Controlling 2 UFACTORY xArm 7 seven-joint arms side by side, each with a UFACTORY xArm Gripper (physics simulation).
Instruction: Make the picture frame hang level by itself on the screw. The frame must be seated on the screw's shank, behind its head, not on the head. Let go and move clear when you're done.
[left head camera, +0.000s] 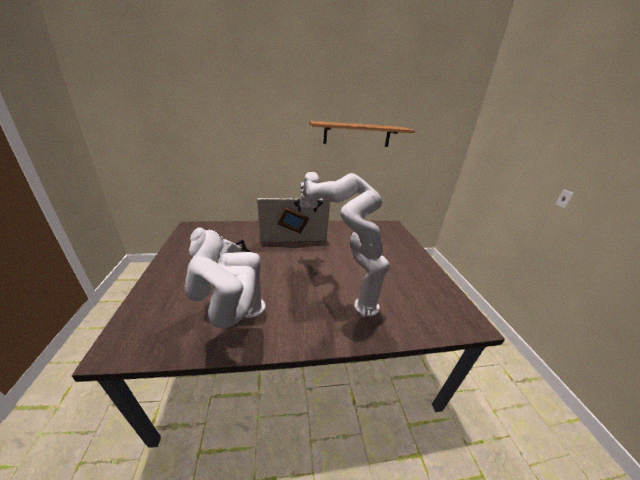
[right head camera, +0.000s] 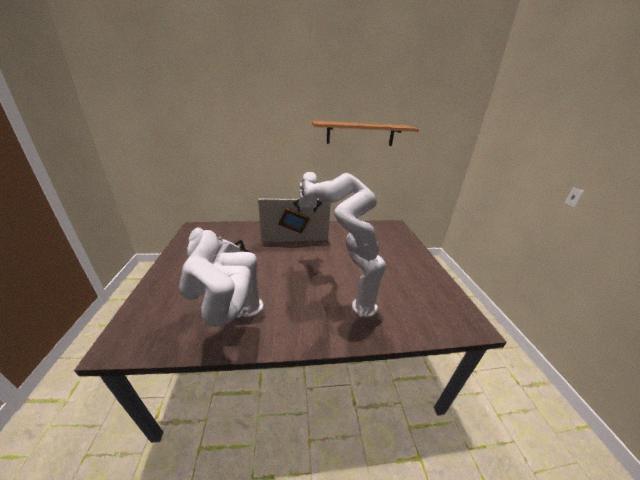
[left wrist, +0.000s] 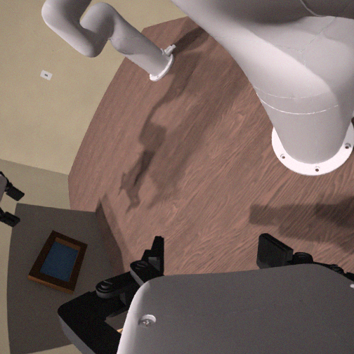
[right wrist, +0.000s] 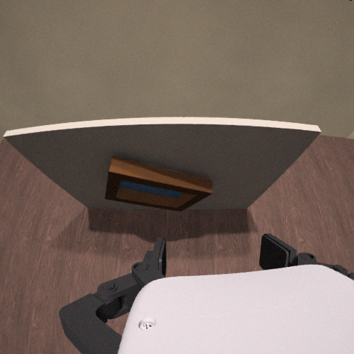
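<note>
The picture frame (left head camera: 297, 213) (right head camera: 305, 226) (left wrist: 52, 286) (right wrist: 160, 175), brown wood around a blue panel, is on the face of the upright grey board (left head camera: 268, 235) (right head camera: 271, 236) (left wrist: 30, 220) (right wrist: 250, 165). It is tilted, its top edge sloping down to the right in the head views. The screw does not show, and how the frame sits on it is hidden. My right gripper (left head camera: 308, 207) (right head camera: 308, 209) (left wrist: 18, 209) (right wrist: 214, 252) is open and empty, in front of the board's upper right part, apart from the frame. My left gripper (left head camera: 241, 245) (right head camera: 240, 244) (left wrist: 212, 251) is open and empty, left of the board.
The board stands at the back of the dark wooden table (left head camera: 413, 310) (right head camera: 413, 310). An orange wooden shelf (left head camera: 361, 126) (right head camera: 364, 125) on black brackets is on the wall above, to the right. The right arm reaches over the table towards the board.
</note>
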